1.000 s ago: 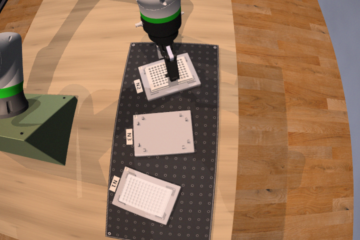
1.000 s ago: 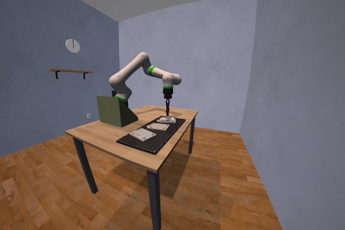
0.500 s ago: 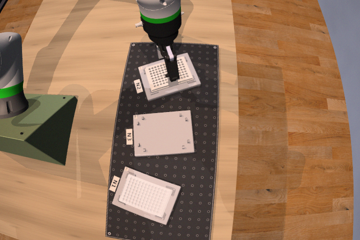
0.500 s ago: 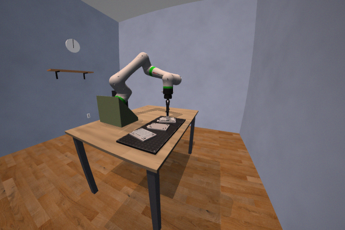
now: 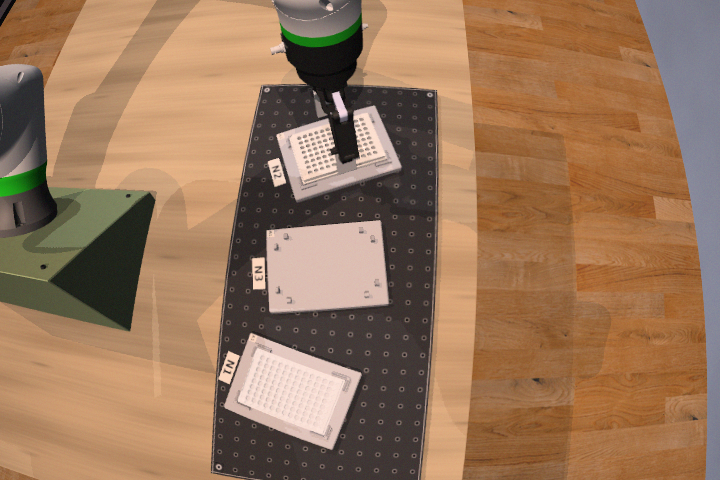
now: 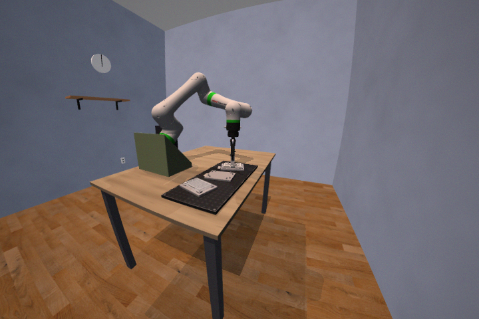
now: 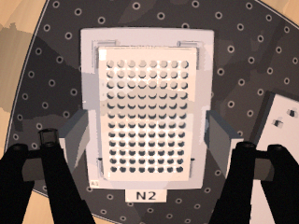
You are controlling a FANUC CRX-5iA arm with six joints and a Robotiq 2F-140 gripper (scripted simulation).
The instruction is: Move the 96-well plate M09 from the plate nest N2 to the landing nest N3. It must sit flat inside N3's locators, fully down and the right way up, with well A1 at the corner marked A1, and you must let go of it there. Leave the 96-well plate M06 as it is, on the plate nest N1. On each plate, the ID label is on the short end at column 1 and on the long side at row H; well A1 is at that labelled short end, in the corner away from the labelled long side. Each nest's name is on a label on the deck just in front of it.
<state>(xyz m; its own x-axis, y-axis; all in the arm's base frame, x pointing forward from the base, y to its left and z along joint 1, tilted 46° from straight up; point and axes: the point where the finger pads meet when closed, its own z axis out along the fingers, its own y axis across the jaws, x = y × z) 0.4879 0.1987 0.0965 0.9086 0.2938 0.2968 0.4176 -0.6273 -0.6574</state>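
Right now the nest N2 is 6 cm below my hand. From my hand the other things lie so: A1 mark: 14 cm to the right, 8 cm behind, 5 cm below; landing nest N3: 18 cm to the right, 6 cm below, 1 cm ahead; N2 label: 9 cm behind, 6 cm below, 4 cm to the right.
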